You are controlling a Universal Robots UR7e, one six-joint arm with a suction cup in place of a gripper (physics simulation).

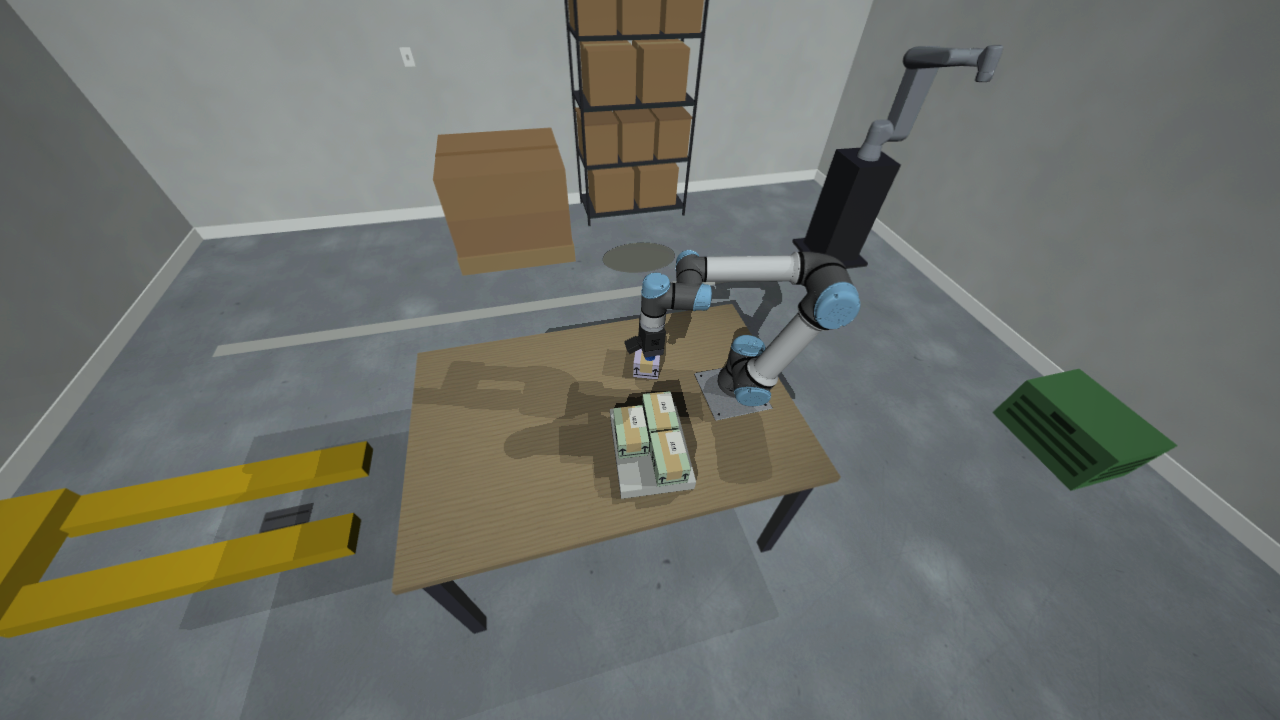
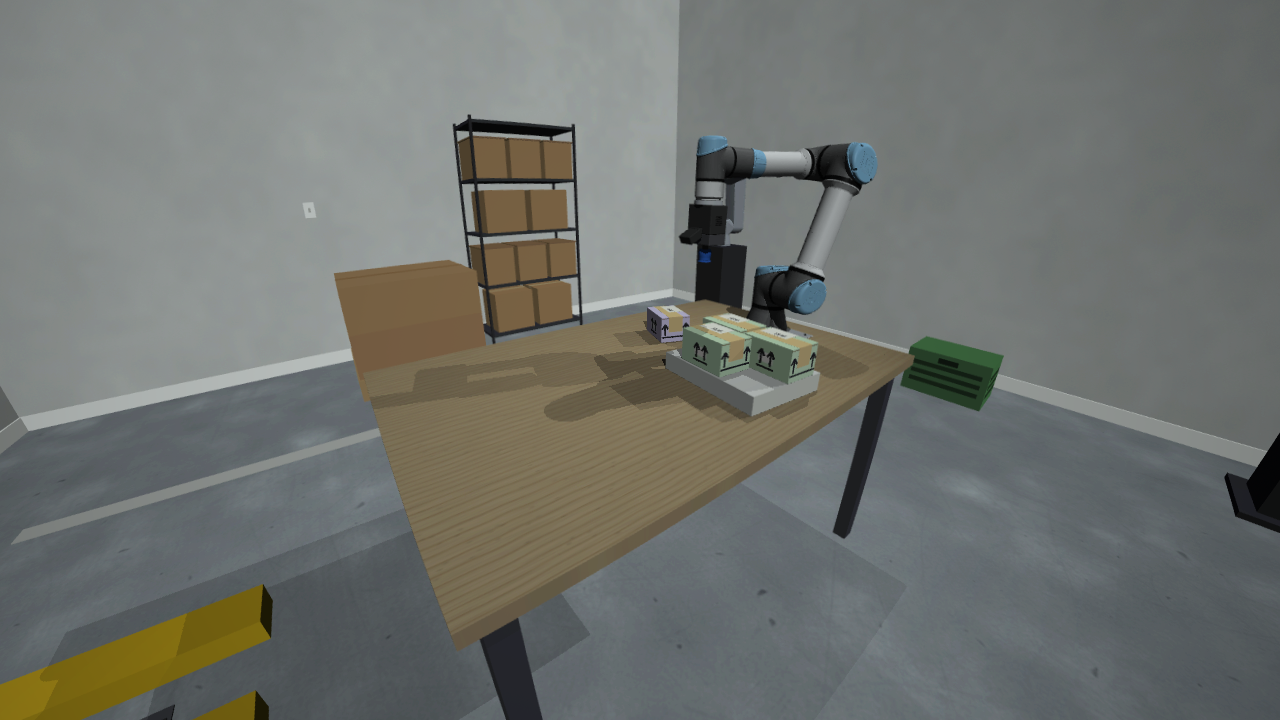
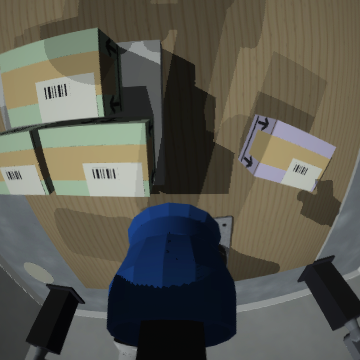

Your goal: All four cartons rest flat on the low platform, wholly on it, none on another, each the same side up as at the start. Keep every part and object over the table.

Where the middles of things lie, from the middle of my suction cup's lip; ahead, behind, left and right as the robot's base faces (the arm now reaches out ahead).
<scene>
I see my suction cup 27 cm above the low grey platform (image 2: 752, 392), 18 cm to the right of it and 3 cm short of it. From my suction cup the other things lie so: lilac carton (image 2: 666, 323) 25 cm below, 21 cm to the right, 5 cm behind.
</scene>
